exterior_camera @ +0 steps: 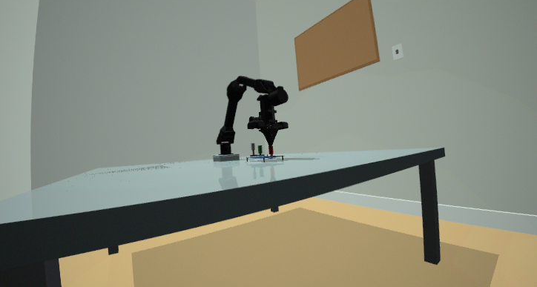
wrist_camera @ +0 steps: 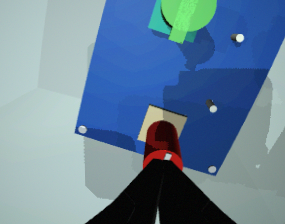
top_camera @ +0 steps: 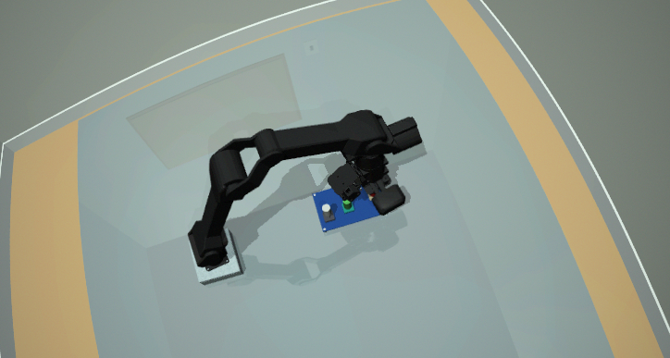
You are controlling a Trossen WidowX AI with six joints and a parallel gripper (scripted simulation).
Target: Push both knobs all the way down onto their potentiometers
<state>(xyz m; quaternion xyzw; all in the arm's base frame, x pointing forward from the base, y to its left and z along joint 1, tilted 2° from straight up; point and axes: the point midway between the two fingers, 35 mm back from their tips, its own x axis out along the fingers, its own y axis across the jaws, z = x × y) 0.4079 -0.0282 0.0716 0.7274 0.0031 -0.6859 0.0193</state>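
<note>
My gripper tip is 1 cm above the red knob. The rest, counted from my gripper tip: green knob 7 cm behind, 1 cm below.
</note>
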